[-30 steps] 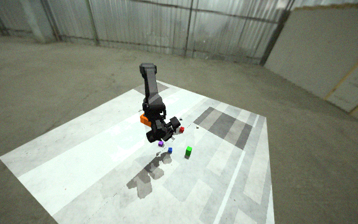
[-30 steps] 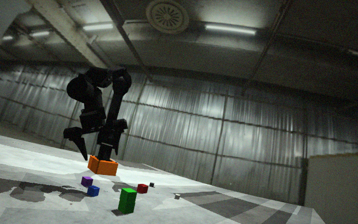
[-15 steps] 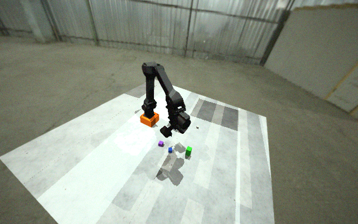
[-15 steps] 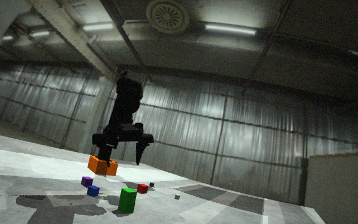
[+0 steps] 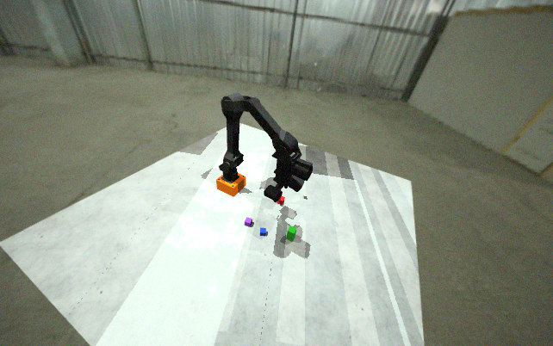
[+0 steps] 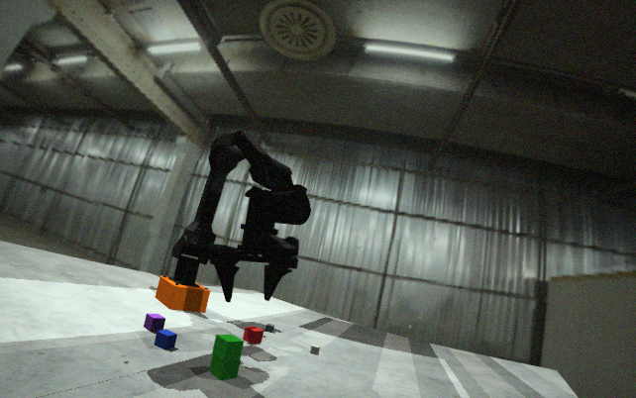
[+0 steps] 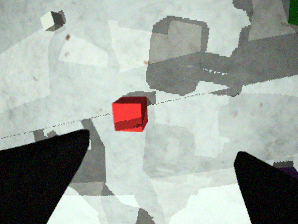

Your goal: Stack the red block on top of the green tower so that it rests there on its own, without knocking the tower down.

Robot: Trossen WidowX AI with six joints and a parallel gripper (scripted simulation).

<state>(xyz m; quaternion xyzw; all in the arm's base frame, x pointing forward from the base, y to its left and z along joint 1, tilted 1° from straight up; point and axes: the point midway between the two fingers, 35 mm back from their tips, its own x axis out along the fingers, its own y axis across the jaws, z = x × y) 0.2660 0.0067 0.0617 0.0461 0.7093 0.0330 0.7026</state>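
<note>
Now: the red block 1 cm behind my gripper tip, 4 cm to the left of it and 7 cm below it. The rest, counted from my gripper tip: small white cube: 8 cm ahead, 14 cm to the left, 8 cm below; blue block: 1 cm ahead, 15 cm to the right, 7 cm below; purple block: 6 cm behind, 15 cm to the right, 7 cm below.
</note>
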